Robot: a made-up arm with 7 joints. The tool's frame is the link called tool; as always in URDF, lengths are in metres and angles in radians. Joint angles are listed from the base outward.
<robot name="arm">
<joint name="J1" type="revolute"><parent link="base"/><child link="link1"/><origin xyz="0 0 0.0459"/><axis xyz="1 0 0"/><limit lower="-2.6" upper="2.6"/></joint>
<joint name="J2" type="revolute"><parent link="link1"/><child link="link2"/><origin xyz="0.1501 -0.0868 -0.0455"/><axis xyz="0 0 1"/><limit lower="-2.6" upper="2.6"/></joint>
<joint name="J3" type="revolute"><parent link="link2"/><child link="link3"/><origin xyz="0.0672 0.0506 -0.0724"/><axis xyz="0 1 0"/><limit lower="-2.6" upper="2.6"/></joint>
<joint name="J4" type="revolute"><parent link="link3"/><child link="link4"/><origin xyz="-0.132 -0.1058 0.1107"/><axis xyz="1 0 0"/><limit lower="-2.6" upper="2.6"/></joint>
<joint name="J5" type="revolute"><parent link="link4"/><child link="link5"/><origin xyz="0.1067 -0.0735 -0.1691"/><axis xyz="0 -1 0"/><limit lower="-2.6" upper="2.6"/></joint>
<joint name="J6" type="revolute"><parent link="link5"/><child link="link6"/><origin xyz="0.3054 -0.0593 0.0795"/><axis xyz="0 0 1"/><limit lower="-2.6" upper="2.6"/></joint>
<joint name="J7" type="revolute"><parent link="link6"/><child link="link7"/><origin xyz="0.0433 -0.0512 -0.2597"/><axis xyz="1 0 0"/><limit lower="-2.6" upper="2.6"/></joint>
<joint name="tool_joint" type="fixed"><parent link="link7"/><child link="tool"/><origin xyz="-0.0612 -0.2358 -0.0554"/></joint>
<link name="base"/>
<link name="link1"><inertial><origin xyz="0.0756 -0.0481 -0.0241"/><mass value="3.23"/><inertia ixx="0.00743" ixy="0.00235" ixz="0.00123" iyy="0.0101" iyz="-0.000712" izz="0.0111"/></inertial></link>
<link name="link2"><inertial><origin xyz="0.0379 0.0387 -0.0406"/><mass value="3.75"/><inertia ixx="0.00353" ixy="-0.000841" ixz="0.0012" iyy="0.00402" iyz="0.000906" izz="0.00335"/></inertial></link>
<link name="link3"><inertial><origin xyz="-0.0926 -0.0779 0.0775"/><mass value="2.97"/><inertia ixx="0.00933" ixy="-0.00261" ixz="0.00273" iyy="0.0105" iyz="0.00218" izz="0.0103"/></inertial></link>
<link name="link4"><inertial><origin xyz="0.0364 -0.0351 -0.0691"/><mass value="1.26"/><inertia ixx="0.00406" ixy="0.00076" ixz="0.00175" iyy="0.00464" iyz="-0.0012" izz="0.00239"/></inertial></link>
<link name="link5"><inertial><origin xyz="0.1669 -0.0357 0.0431"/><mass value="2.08"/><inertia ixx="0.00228" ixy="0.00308" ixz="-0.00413" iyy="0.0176" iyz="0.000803" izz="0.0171"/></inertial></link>
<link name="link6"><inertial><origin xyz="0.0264 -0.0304 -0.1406"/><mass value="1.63"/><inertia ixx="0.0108" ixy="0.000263" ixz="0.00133" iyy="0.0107" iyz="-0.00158" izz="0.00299"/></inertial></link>
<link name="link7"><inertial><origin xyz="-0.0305 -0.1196 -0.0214"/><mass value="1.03"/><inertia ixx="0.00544" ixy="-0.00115" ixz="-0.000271" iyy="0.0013" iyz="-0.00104" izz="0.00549"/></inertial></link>
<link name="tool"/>
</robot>
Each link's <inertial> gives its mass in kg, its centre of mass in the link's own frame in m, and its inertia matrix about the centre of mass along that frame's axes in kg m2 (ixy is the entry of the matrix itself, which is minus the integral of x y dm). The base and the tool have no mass. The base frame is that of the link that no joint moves.
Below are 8 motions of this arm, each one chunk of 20 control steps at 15 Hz.
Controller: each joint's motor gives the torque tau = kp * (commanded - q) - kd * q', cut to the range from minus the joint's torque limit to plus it. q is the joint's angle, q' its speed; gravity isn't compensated. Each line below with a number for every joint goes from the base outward.
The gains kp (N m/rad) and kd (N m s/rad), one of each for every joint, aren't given. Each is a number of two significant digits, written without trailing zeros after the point. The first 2 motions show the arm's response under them.
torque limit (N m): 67 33 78 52 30 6.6 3
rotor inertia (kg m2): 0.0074 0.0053 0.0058 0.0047 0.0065 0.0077 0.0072
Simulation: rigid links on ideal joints. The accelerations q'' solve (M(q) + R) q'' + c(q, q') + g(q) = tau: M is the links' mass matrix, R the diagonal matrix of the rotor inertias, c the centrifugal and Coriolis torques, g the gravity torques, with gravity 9.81 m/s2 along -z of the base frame. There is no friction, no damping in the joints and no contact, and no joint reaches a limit. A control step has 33 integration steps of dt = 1/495 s. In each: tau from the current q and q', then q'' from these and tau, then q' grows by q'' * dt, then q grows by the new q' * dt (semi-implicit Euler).
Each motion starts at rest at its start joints. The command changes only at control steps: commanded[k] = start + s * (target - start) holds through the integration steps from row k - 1 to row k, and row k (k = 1, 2, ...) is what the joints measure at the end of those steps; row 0 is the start. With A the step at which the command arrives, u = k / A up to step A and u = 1 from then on. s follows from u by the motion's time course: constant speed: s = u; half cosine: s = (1 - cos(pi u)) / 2; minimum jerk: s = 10 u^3 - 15 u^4 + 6 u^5; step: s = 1 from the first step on.
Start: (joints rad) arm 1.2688 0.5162 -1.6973 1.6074 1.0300 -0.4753 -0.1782
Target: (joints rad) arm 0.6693 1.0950 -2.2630 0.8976 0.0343 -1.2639 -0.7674
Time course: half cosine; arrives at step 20
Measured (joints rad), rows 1 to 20:
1: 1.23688 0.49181 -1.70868 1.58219 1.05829 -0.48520 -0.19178
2: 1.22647 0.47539 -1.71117 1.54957 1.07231 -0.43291 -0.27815
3: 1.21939 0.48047 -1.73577 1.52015 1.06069 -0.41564 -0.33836
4: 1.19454 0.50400 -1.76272 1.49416 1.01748 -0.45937 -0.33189
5: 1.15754 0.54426 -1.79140 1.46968 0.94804 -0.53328 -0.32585
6: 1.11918 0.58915 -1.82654 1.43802 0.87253 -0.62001 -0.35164
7: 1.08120 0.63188 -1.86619 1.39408 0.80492 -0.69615 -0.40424
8: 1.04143 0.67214 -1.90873 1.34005 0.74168 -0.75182 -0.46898
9: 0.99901 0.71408 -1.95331 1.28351 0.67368 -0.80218 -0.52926
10: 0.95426 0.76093 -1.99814 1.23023 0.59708 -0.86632 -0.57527
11: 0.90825 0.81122 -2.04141 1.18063 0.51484 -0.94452 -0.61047
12: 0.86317 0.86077 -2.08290 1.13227 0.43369 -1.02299 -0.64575
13: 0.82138 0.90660 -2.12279 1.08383 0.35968 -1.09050 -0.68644
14: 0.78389 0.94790 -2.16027 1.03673 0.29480 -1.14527 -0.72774
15: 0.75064 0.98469 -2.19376 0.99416 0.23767 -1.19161 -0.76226
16: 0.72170 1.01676 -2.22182 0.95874 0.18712 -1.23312 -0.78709
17: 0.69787 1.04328 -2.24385 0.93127 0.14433 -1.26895 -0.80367
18: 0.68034 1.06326 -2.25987 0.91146 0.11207 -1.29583 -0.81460
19: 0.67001 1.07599 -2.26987 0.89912 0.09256 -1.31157 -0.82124
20: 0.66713 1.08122 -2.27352 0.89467 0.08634 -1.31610 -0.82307
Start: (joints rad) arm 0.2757 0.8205 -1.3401 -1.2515 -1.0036 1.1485 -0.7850
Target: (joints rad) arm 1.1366 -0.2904 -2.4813 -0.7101 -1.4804 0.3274 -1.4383
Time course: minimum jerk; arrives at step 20
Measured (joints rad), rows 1 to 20:
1: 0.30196 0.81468 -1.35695 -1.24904 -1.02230 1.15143 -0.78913
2: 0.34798 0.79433 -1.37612 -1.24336 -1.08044 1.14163 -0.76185
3: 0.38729 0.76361 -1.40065 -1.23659 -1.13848 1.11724 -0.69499
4: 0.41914 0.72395 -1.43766 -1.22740 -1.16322 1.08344 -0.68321
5: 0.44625 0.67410 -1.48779 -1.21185 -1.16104 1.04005 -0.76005
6: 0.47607 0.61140 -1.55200 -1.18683 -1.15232 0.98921 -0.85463
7: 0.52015 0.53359 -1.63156 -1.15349 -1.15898 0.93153 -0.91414
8: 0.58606 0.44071 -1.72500 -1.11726 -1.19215 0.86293 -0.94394
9: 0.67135 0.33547 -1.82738 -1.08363 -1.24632 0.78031 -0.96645
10: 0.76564 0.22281 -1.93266 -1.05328 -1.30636 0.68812 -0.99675
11: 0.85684 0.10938 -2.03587 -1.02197 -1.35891 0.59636 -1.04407
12: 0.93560 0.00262 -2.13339 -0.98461 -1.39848 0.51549 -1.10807
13: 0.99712 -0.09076 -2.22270 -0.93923 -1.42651 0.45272 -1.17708
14: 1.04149 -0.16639 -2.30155 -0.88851 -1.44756 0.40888 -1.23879
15: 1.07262 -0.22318 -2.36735 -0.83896 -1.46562 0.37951 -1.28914
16: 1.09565 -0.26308 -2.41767 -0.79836 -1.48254 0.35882 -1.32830
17: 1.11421 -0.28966 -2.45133 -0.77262 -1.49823 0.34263 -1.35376
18: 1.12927 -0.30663 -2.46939 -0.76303 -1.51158 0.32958 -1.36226
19: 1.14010 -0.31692 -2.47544 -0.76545 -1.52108 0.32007 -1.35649
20: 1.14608 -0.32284 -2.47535 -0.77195 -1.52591 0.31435 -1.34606
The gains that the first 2 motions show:
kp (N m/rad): 360 140 310 220 140 23 14
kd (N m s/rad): 7.2 4.7 4.8 4.1 3.9 0.6 0.27
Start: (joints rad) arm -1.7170 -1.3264 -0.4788 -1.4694 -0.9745 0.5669 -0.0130
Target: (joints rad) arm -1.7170 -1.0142 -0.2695 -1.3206 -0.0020 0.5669 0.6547
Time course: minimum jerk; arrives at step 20
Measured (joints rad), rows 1 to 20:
1: -1.70189 -1.35360 -0.49253 -1.48640 -0.97151 0.57203 -0.01652
2: -1.71229 -1.41001 -0.50168 -1.50727 -0.99319 0.53967 -0.00395
3: -1.72324 -1.47928 -0.51471 -1.53276 -1.01271 0.49094 0.06422
4: -1.73156 -1.55024 -0.52285 -1.54747 -1.01456 0.44843 0.12131
5: -1.72923 -1.63911 -0.51106 -1.53656 -0.97259 0.44592 0.14077
6: -1.72654 -1.70674 -0.49932 -1.51704 -0.91765 0.46265 0.15552
7: -1.72721 -1.74260 -0.48495 -1.49775 -0.85196 0.46677 0.22160
8: -1.72863 -1.74786 -0.46881 -1.48014 -0.77425 0.46285 0.29173
9: -1.72978 -1.72126 -0.45103 -1.46417 -0.68624 0.45980 0.34105
10: -1.73185 -1.65468 -0.43324 -1.44909 -0.59300 0.45493 0.39186
11: -1.73454 -1.54006 -0.41543 -1.43250 -0.50083 0.44934 0.45400
12: -1.73548 -1.37498 -0.39302 -1.41251 -0.40971 0.45010 0.51825
13: -1.72729 -1.21319 -0.34618 -1.38453 -0.27760 0.49993 0.55559
14: -1.70954 -1.06877 -0.30687 -1.35583 -0.13504 0.58556 0.54557
15: -1.69690 -0.95957 -0.28070 -1.33979 -0.01518 0.64377 0.54888
16: -1.70035 -0.90792 -0.27410 -1.33999 0.06529 0.66034 0.55994
17: -1.71983 -0.91880 -0.28612 -1.35266 0.09958 0.62663 0.55831
18: -1.74432 -0.97569 -0.30803 -1.36853 0.09224 0.55633 0.55722
19: -1.75913 -1.05142 -0.32884 -1.37773 0.05920 0.48526 0.57320
20: -1.75797 -1.11840 -0.33938 -1.37545 0.01922 0.44195 0.60365

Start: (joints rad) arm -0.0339 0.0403 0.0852 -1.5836 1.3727 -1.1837 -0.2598
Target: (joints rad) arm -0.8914 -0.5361 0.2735 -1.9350 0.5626 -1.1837 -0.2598
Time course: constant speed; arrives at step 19
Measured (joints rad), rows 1 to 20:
1: -0.04412 0.02173 0.08860 -1.61289 1.34511 -1.23951 -0.26317
2: -0.08950 -0.01475 0.10930 -1.62663 1.29116 -1.28839 -0.26892
3: -0.13492 -0.04832 0.13001 -1.64498 1.23066 -1.27466 -0.25439
4: -0.17959 -0.07468 0.14088 -1.66462 1.18808 -1.25098 -0.24005
5: -0.22596 -0.09818 0.14592 -1.68632 1.15827 -1.24223 -0.25377
6: -0.27244 -0.12198 0.15271 -1.70807 1.12652 -1.23585 -0.28027
7: -0.31783 -0.14713 0.16418 -1.72830 1.08758 -1.22803 -0.28860
8: -0.36166 -0.17349 0.17781 -1.74686 1.04493 -1.22319 -0.27958
9: -0.40503 -0.20121 0.18972 -1.76479 1.00317 -1.22248 -0.27453
10: -0.44936 -0.22963 0.19872 -1.78327 0.96400 -1.22223 -0.28255
11: -0.49489 -0.25719 0.20659 -1.80273 0.92658 -1.21879 -0.29536
12: -0.54073 -0.28290 0.21543 -1.82278 0.88944 -1.21224 -0.30376
13: -0.58616 -0.30751 0.22548 -1.84280 0.85174 -1.20527 -0.30758
14: -0.63125 -0.33263 0.23552 -1.86240 0.81344 -1.20023 -0.31123
15: -0.67645 -0.35921 0.24463 -1.88156 0.77470 -1.19759 -0.31666
16: -0.72198 -0.38700 0.25299 -1.90050 0.73561 -1.19633 -0.32258
17: -0.76774 -0.41517 0.26122 -1.91946 0.69622 -1.19529 -0.32746
18: -0.81363 -0.44313 0.26957 -1.93854 0.65667 -1.19395 -0.33129
19: -0.85972 -0.47081 0.27788 -1.95780 0.61704 -1.19244 -0.33483
20: -0.86500 -0.48434 0.26226 -1.95612 0.60611 -1.16889 -0.33626

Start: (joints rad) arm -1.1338 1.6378 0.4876 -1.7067 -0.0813 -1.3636 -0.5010
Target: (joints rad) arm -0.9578 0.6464 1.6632 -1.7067 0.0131 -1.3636 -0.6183
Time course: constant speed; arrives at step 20
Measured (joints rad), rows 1 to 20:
1: -1.10524 1.62876 0.57784 -1.71895 -0.08967 -1.33953 -0.50499
2: -1.12238 1.61896 0.67221 -1.71594 -0.07052 -1.26600 -0.53046
3: -1.13175 1.60290 0.75324 -1.71496 -0.04411 -1.24733 -0.56945
4: -1.11892 1.57045 0.80474 -1.72231 -0.03050 -1.26369 -0.59895
5: -1.09141 1.51817 0.84014 -1.73159 -0.03365 -1.27271 -0.58972
6: -1.06878 1.45265 0.88266 -1.73420 -0.04309 -1.27136 -0.55733
7: -1.06039 1.38488 0.94374 -1.72802 -0.04633 -1.27564 -0.54609
8: -1.05961 1.32435 1.01525 -1.72007 -0.03965 -1.28464 -0.56676
9: -1.05418 1.27558 1.08025 -1.71889 -0.02833 -1.28939 -0.59343
10: -1.03944 1.23809 1.13226 -1.72610 -0.01879 -1.28706 -0.60332
11: -1.02097 1.20755 1.18006 -1.73662 -0.01136 -1.27895 -0.60025
12: -1.00590 1.17727 1.23444 -1.74474 -0.00296 -1.26850 -0.60299
13: -0.99532 1.14076 1.29627 -1.74842 0.00684 -1.25974 -0.61797
14: -0.98545 1.09446 1.35832 -1.74873 0.01495 -1.25657 -0.63348
15: -0.97336 1.03947 1.41506 -1.74739 0.01862 -1.26104 -0.63731
16: -0.96013 0.98091 1.46852 -1.74569 0.01924 -1.27013 -0.63164
17: -0.94792 0.92435 1.52451 -1.74447 0.02133 -1.27762 -0.62978
18: -0.93637 0.87247 1.58460 -1.74451 0.02753 -1.27966 -0.63953
19: -0.92360 0.82499 1.64477 -1.74625 0.03630 -1.27779 -0.65459
20: -0.90910 0.78031 1.70173 -1.74925 0.04459 -1.27580 -0.66486

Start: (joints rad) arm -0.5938 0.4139 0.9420 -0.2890 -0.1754 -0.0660 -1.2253
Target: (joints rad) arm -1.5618 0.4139 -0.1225 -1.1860 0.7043 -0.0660 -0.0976
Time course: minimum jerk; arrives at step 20
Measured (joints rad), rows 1 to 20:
1: -0.55724 0.43096 0.94890 -0.28032 -0.18654 -0.05603 -1.21175
2: -0.51307 0.45711 0.94438 -0.24210 -0.18170 0.02361 -1.23959
3: -0.50295 0.48131 0.92426 -0.23653 -0.16451 0.07748 -1.28140
4: -0.54556 0.49509 0.88709 -0.28176 -0.13081 0.06666 -1.25068
5: -0.62309 0.48947 0.83326 -0.35699 -0.08548 0.03209 -1.13484
6: -0.70464 0.47249 0.76745 -0.42712 -0.03502 0.00065 -1.01388
7: -0.77737 0.46275 0.69570 -0.48590 0.01863 -0.01195 -0.93685
8: -0.85198 0.47064 0.61581 -0.55215 0.08108 -0.00028 -0.85581
9: -0.94277 0.48904 0.52141 -0.64078 0.16151 0.01749 -0.73089
10: -1.04873 0.50379 0.41292 -0.74624 0.26071 0.01916 -0.60037
11: -1.15513 0.51113 0.30130 -0.84962 0.36832 0.00507 -0.51880
12: -1.25161 0.51761 0.20025 -0.94030 0.46967 -0.00425 -0.46793
13: -1.33717 0.52626 0.11619 -1.01790 0.55454 0.00433 -0.39786
14: -1.41168 0.53332 0.04848 -1.08308 0.62073 0.02460 -0.31018
15: -1.47287 0.53495 -0.00593 -1.13563 0.67123 0.04170 -0.23729
16: -1.51863 0.53050 -0.04935 -1.17532 0.70958 0.04729 -0.19136
17: -1.54838 0.52219 -0.08120 -1.20170 0.73674 0.04362 -0.16534
18: -1.56378 0.51391 -0.09926 -1.21514 0.75120 0.03679 -0.15074
19: -1.56853 0.50867 -0.10372 -1.21799 0.75268 0.03150 -0.14017
20: -1.56767 0.50679 -0.09945 -1.21469 0.74499 0.02906 -0.12730

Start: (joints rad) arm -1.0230 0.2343 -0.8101 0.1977 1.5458 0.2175 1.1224
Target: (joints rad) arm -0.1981 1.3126 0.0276 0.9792 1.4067 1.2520 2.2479
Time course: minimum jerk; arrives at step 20
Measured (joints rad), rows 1 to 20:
1: -0.98280 0.23553 -0.81527 0.19910 1.53451 0.23663 1.20552
2: -0.95015 0.25430 -0.81887 0.22562 1.55522 0.20611 1.23442
3: -0.92924 0.26552 -0.80661 0.24128 1.56767 0.22428 1.19532
4: -0.91155 0.28297 -0.77892 0.25785 1.56699 0.27722 1.21150
5: -0.88064 0.32839 -0.73783 0.29146 1.55583 0.33659 1.29795
6: -0.82854 0.40392 -0.68203 0.34921 1.53412 0.38695 1.37602
7: -0.76062 0.49796 -0.61393 0.42340 1.50584 0.43818 1.42311
8: -0.68888 0.59787 -0.53823 0.50005 1.47754 0.50864 1.49145
9: -0.61967 0.69961 -0.45900 0.57246 1.45228 0.60522 1.60284
10: -0.54934 0.80269 -0.37821 0.64463 1.42950 0.71247 1.72157
11: -0.47663 0.90401 -0.29830 0.71866 1.40869 0.81326 1.82020
12: -0.40853 1.00021 -0.22309 0.78650 1.39060 0.90923 1.90921
13: -0.34807 1.08872 -0.15505 0.84501 1.37597 1.00153 2.00009
14: -0.29459 1.16639 -0.09613 0.89601 1.36486 1.08166 2.08323
15: -0.25036 1.23003 -0.04799 0.93714 1.35760 1.14647 2.14720
16: -0.21673 1.27748 -0.01155 0.96757 1.35449 1.19601 2.19235
17: -0.19369 1.30860 0.01292 0.98779 1.35503 1.22931 2.22307
18: -0.18058 1.32503 0.02642 0.99855 1.35805 1.24784 2.24027
19: -0.17541 1.32978 0.03129 1.00195 1.36243 1.25481 2.24487
20: -0.17471 1.32725 0.03118 1.00152 1.36754 1.25502 2.24219

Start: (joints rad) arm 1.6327 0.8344 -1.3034 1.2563 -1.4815 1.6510 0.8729
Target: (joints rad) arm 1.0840 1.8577 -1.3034 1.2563 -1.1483 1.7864 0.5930
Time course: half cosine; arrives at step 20
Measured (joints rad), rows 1 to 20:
1: 1.59035 0.84095 -1.29860 1.25999 -1.45673 1.67134 0.88661
2: 1.56093 0.87150 -1.28684 1.26387 -1.48381 1.70343 0.90604
3: 1.53357 0.92407 -1.28150 1.27337 -1.51321 1.70349 0.94744
4: 1.50398 0.98709 -1.27633 1.28699 -1.51632 1.71835 0.95348
5: 1.47830 1.05707 -1.27604 1.30235 -1.49711 1.73537 0.91252
6: 1.45435 1.13025 -1.27995 1.31623 -1.46145 1.74584 0.86264
7: 1.42536 1.20412 -1.28387 1.32449 -1.42246 1.75503 0.81919
8: 1.38810 1.27906 -1.28501 1.32613 -1.39341 1.76422 0.78818
9: 1.34508 1.35694 -1.28359 1.32405 -1.37753 1.77245 0.77679
10: 1.30084 1.43922 -1.28139 1.32269 -1.36816 1.78038 0.77551
11: 1.25883 1.52571 -1.28032 1.32561 -1.35558 1.78996 0.76529
12: 1.22036 1.61423 -1.28155 1.33368 -1.33421 1.80155 0.73834
13: 1.18482 1.70087 -1.28450 1.34445 -1.30620 1.81464 0.70188
14: 1.15150 1.78105 -1.28739 1.35382 -1.27896 1.82876 0.66906
15: 1.12155 1.85070 -1.28922 1.35886 -1.25853 1.84168 0.64884
16: 1.09686 1.90682 -1.29030 1.35888 -1.24535 1.85013 0.64051
17: 1.07813 1.94780 -1.29117 1.35496 -1.23600 1.85316 0.63681
18: 1.06507 1.97375 -1.29211 1.34908 -1.22743 1.85235 0.63189
19: 1.05755 1.98632 -1.29320 1.34327 -1.21945 1.84968 0.62534
20: 1.05579 1.98773 -1.29422 1.33898 -1.21425 1.84672 0.62052

